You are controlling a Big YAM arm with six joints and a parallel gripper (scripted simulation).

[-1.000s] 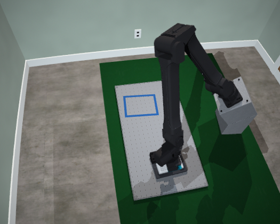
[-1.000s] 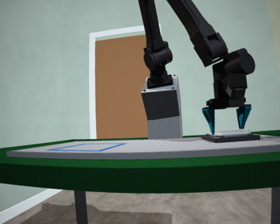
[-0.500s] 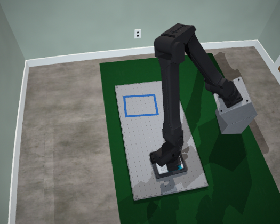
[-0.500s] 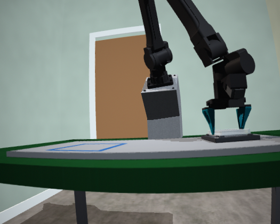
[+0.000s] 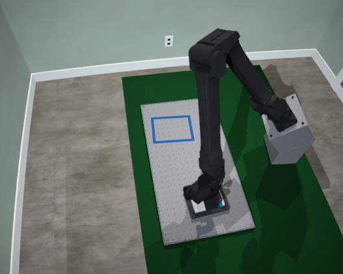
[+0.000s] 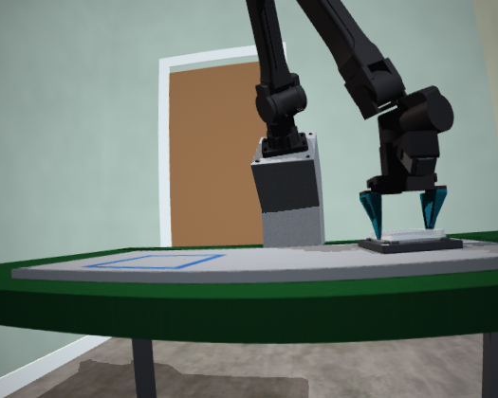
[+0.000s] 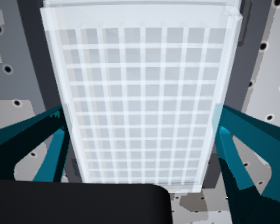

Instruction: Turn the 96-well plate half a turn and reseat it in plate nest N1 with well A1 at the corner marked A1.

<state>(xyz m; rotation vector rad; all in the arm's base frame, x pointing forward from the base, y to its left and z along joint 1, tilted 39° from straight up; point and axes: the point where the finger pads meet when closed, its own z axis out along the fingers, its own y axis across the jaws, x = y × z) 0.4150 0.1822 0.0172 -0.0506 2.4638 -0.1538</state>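
The 96-well plate is 10 mm below my hand. Round my hand: plate nest N1 (20 mm below); A1 label (70 mm ahead, 50 mm to the right, 10 mm below).
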